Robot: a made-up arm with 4 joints. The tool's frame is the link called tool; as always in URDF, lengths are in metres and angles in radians. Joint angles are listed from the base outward. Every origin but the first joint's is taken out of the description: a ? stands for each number. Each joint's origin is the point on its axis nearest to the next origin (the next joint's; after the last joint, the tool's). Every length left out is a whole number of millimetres.
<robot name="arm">
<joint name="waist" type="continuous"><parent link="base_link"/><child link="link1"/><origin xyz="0 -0.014 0.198" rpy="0 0 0"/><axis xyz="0 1 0"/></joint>
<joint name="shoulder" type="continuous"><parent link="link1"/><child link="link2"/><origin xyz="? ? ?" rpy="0 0 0"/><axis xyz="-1 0 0"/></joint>
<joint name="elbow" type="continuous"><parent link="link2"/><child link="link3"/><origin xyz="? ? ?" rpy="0 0 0"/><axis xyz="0 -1 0"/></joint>
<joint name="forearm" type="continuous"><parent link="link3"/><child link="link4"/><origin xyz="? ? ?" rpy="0 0 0"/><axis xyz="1 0 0"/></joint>
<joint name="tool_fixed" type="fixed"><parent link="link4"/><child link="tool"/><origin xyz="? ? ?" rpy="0 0 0"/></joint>
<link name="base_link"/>
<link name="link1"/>
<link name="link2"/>
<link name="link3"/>
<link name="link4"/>
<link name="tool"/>
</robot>
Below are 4 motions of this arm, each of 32 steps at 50 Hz.
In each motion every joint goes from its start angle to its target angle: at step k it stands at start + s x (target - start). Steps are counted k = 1, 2, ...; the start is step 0. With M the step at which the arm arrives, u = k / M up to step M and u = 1 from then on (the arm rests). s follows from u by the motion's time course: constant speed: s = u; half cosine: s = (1 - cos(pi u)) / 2; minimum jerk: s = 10 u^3 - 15 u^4 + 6 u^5.
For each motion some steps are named. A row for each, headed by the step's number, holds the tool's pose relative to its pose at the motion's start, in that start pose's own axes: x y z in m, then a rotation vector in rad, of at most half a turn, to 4 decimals.
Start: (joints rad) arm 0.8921 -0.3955 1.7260 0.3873
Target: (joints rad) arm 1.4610 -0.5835 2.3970 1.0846
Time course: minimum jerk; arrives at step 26
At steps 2, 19, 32:
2: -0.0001 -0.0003 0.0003 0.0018 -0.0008 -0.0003
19: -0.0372 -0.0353 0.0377 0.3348 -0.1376 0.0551
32: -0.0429 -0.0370 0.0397 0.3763 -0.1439 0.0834

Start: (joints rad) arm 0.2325 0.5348 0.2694 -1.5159
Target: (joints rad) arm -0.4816 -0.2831 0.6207 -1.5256
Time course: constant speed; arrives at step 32
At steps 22, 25, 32:
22: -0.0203 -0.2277 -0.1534 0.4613 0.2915 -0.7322
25: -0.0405 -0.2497 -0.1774 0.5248 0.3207 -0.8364
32: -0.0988 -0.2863 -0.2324 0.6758 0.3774 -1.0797

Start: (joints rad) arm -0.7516 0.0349 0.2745 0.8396
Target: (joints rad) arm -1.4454 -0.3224 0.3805 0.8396
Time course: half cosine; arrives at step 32
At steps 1, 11, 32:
1: -0.0003 0.0002 0.0005 0.0008 -0.0015 0.0012
11: -0.0398 0.0149 0.0554 0.0910 -0.1595 0.1409
32: -0.1916 0.0018 0.1641 0.3591 -0.5426 0.5813

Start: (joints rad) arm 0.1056 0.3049 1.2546 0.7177
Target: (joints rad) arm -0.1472 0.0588 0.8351 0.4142
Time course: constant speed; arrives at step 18
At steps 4, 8, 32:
4: 0.0169 -0.0106 -0.0006 -0.0624 -0.0054 -0.0686
8: 0.0331 -0.0226 0.0002 -0.1167 -0.0058 -0.1355
32: 0.0695 -0.0571 0.0068 -0.2183 0.0162 -0.2885

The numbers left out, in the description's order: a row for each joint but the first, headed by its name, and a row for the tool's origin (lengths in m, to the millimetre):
shoulder: 0.046 0 -0.095
elbow: 0 0.113 0.066
forearm: 0.184 0 0.081
tool: 0 0.077 0.103

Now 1 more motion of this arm.
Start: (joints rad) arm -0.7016 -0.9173 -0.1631 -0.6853
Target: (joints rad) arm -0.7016 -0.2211 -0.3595 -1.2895
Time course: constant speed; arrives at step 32
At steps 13, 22, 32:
13: 0.0174 0.0910 -0.0763 -0.5224 0.0968 0.0180
22: 0.0254 0.1283 -0.1468 -0.8806 0.1723 0.0353
32: 0.0290 0.1417 -0.2311 -1.2742 0.2671 0.0610

